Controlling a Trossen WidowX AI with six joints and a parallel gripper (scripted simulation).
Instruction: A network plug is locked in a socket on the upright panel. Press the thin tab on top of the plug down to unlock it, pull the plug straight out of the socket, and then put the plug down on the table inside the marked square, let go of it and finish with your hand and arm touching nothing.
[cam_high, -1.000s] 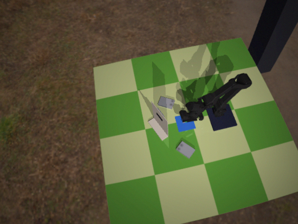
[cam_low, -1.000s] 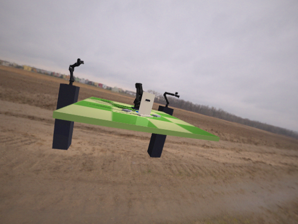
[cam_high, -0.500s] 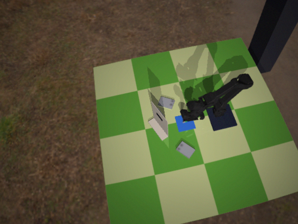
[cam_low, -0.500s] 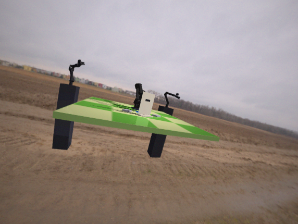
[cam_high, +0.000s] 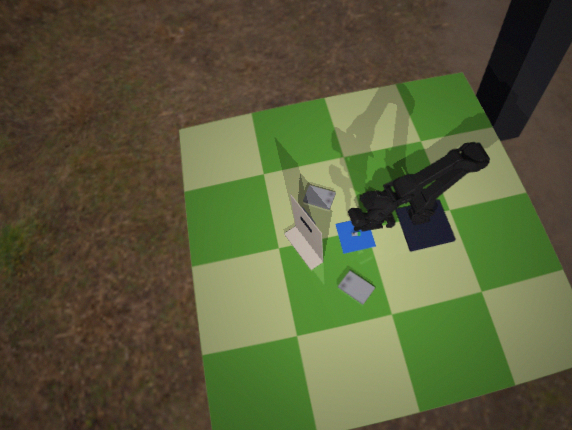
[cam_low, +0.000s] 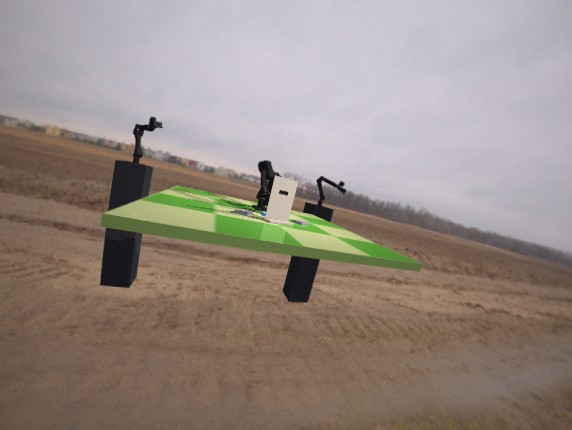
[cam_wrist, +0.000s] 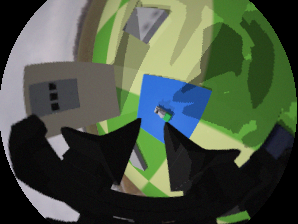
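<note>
My gripper tip is now 3 cm above the green network plug and 1 cm short of it. The rest, counted from my gripper tip: blue marked square: 4 cm below, 1 cm ahead; beige panel: 18 cm ahead, 7 cm above, 1 cm to the right.
</note>
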